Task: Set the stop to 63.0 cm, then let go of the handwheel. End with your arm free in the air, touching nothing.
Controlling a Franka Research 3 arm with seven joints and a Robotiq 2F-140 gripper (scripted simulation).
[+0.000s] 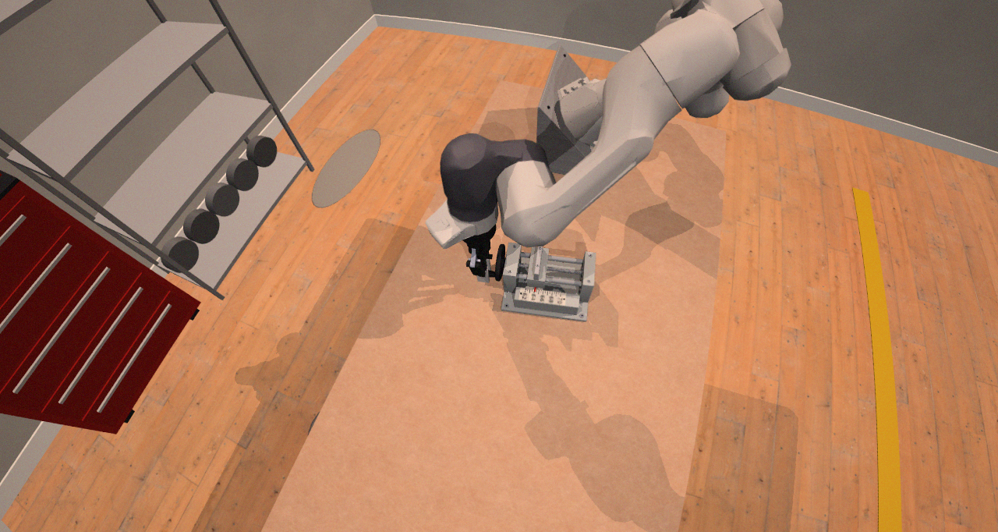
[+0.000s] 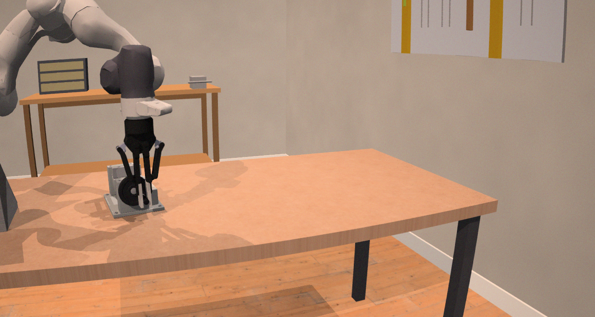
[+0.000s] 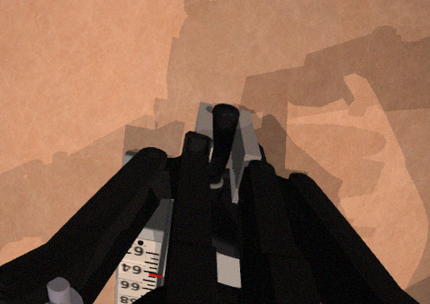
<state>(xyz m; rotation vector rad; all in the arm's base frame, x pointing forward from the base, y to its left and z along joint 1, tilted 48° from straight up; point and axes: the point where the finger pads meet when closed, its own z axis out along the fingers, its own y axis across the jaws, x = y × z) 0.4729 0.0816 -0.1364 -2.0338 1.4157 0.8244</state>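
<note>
The sliding stop lies 110 mm to the left of my hand, 40 mm behind it and 20 mm above it. From my hand the other things lie so: black handwheel (20 mm to the left, 10 mm below, 10 mm behind).
</note>
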